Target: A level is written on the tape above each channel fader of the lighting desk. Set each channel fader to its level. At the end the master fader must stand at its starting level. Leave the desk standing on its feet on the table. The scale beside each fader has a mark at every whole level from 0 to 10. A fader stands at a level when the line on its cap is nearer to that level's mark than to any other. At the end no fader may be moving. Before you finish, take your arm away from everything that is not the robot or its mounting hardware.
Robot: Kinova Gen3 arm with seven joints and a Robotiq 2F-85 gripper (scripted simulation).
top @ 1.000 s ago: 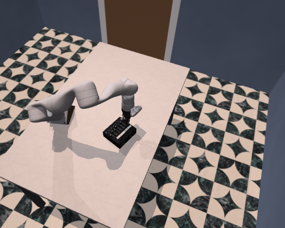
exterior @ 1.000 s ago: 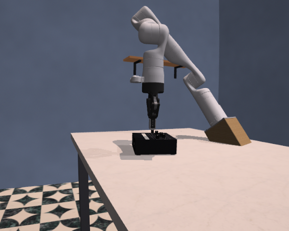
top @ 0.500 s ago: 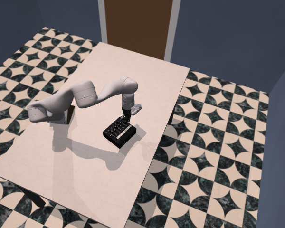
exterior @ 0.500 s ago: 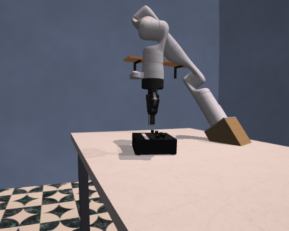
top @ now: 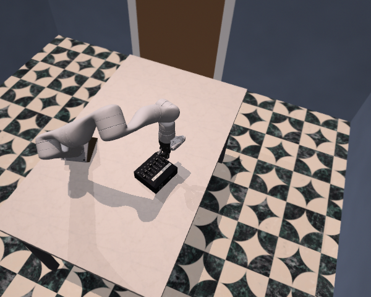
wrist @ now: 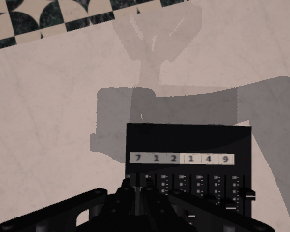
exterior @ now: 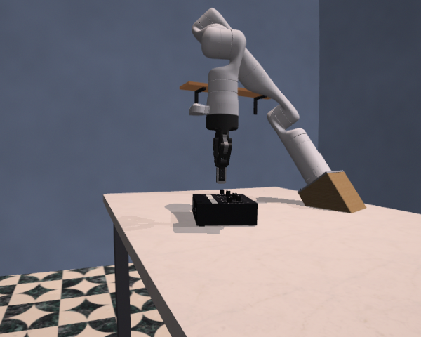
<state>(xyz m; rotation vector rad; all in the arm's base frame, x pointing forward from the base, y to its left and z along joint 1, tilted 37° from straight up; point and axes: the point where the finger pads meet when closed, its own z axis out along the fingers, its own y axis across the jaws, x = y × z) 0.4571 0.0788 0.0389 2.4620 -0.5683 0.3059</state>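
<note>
Right now the channel 1 cap is 20 mm behind my hand, 10 mm to the left of it and 50 mm below it. Round my hand: channel 2 cap 50 mm behind, 50 mm below; then channel 4 cap 70 mm behind, 40 mm to the right, 50 mm below; then channel 3 cap 60 mm behind, 20 mm to the right, 50 mm below.
</note>
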